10 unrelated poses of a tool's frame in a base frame.
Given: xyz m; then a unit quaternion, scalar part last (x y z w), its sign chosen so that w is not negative.
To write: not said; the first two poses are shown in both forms.
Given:
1: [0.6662 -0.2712 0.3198 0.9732 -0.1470 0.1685 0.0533]
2: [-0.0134 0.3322 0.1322 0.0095 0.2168 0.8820 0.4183]
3: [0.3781 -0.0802 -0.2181 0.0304 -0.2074 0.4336 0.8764]
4: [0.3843 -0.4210 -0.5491 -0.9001 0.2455 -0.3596 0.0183]
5: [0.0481 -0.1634 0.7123 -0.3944 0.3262 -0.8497 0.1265]
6: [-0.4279 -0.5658 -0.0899 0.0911 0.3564 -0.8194 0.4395]
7: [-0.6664 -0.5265 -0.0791 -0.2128 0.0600 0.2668 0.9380]
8: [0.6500 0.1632 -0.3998 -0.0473 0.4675 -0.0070 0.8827]
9: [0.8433 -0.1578 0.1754 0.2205 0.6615 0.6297 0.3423]
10: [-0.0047 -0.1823 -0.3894 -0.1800 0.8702 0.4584 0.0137]
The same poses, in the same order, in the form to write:
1: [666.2 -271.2 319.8 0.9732 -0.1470 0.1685 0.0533]
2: [-13.4 332.2 132.2 0.0095 0.2168 0.8820 0.4183]
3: [378.1 -80.2 -218.1 0.0304 -0.2074 0.4336 0.8764]
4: [384.3 -421.0 -549.1 -0.9001 0.2455 -0.3596 0.0183]
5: [48.1 -163.4 712.3 -0.3944 0.3262 -0.8497 0.1265]
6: [-427.9 -565.8 -89.9 0.0911 0.3564 -0.8194 0.4395]
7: [-666.4 -526.5 -79.1 -0.2128 0.0600 0.2668 0.9380]
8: [650.0 163.2 -399.8 -0.0473 0.4675 -0.0070 0.8827]
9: [843.3 -157.8 175.4 0.2205 0.6615 0.6297 0.3423]
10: [-4.7 -182.3 -389.4 -0.1800 0.8702 0.4584 0.0137]
